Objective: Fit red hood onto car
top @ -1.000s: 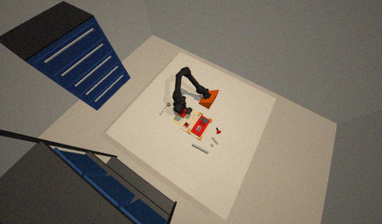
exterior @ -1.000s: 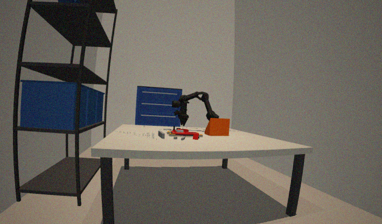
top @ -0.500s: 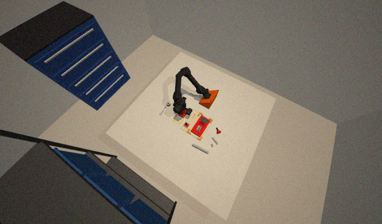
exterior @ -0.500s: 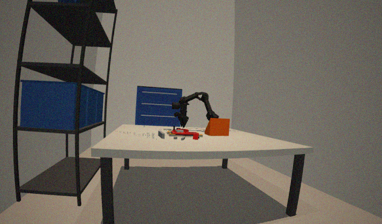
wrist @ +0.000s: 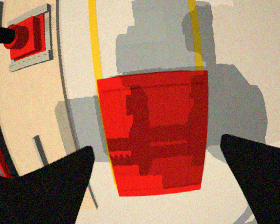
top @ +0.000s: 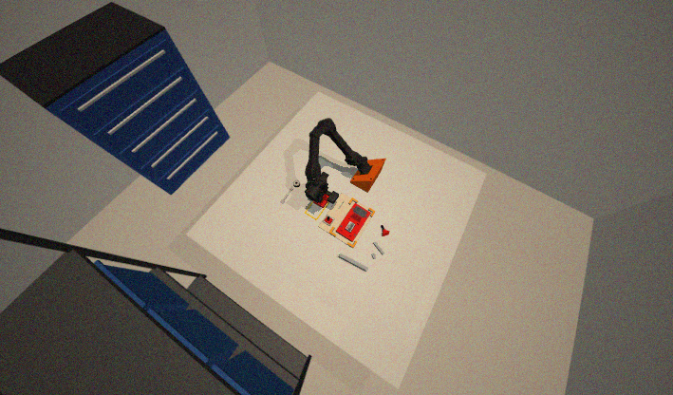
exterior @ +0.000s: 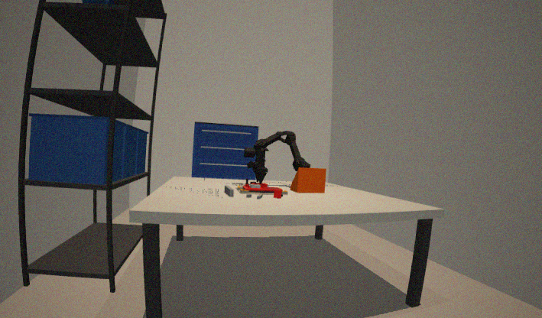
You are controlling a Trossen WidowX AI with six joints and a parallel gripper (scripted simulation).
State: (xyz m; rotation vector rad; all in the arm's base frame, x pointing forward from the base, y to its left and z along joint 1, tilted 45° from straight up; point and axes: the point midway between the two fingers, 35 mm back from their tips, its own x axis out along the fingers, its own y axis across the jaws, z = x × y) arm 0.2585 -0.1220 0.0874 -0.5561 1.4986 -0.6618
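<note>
The red hood is 10 mm below my gripper tip. Round my gripper tip: grey engine block (230 mm to the left, 80 mm ahead, 10 mm below); then wrench-like tool (190 mm to the right, 80 mm ahead, 30 mm below).
</note>
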